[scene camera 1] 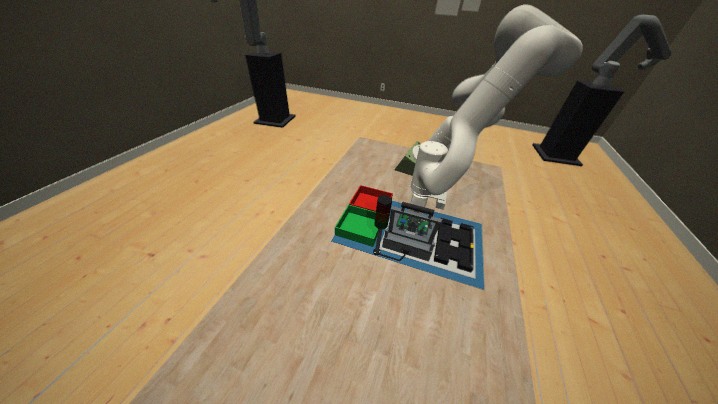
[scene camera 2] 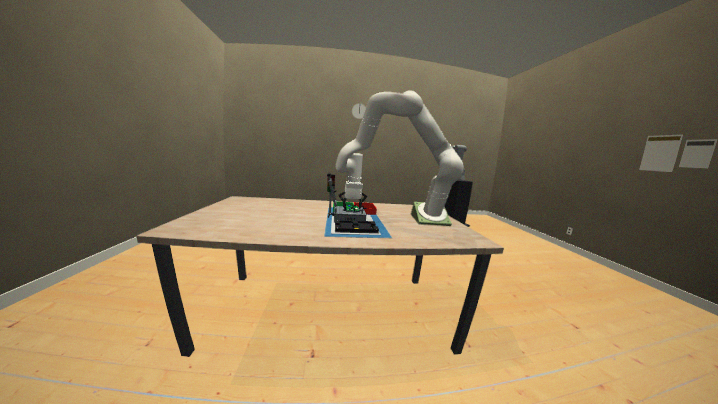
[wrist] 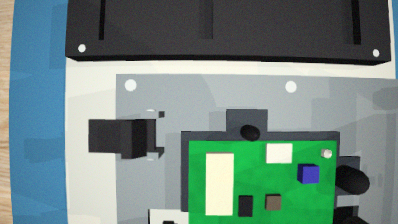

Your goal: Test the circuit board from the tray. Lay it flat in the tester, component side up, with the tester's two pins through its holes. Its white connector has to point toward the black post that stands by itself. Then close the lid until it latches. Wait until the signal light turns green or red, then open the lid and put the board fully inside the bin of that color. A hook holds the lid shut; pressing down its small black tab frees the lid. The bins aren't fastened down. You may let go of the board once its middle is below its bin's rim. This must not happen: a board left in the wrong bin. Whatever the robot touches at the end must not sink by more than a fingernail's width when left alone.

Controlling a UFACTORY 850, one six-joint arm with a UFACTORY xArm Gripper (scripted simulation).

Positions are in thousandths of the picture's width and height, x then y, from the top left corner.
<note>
I see a green bin (scene camera 1: 498,556) and a black block (wrist: 345,605).
The wrist view misses the green bin: it is out of frame.
</note>
